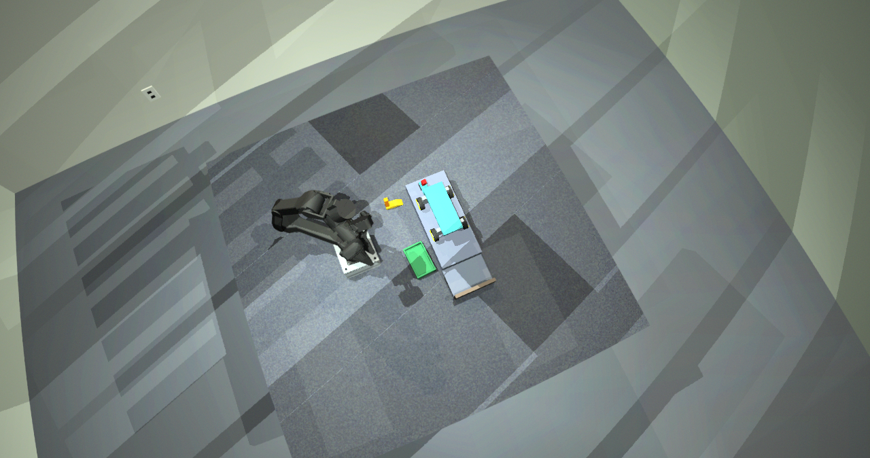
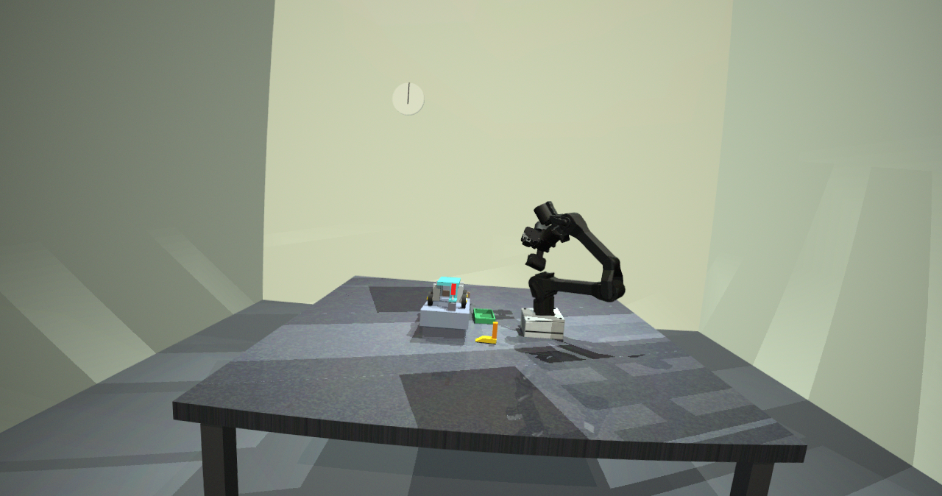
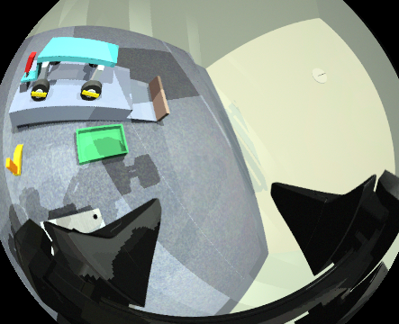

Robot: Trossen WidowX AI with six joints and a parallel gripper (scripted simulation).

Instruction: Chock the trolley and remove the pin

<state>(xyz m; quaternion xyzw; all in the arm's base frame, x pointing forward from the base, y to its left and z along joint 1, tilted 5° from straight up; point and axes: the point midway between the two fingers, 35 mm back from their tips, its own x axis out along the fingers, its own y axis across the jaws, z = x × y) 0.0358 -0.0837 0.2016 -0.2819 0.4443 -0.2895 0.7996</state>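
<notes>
My gripper tip is now 12 cm short of the yellow chock, 26 cm to the right of it and 23 cm above it. Also, from my gripper tip: green tray 14 cm ahead, 2 cm to the left, 25 cm below; then cyan-topped trolley 27 cm ahead, 13 cm to the left, 14 cm below; then grey ramp 27 cm ahead, 12 cm to the left, 20 cm below.
</notes>
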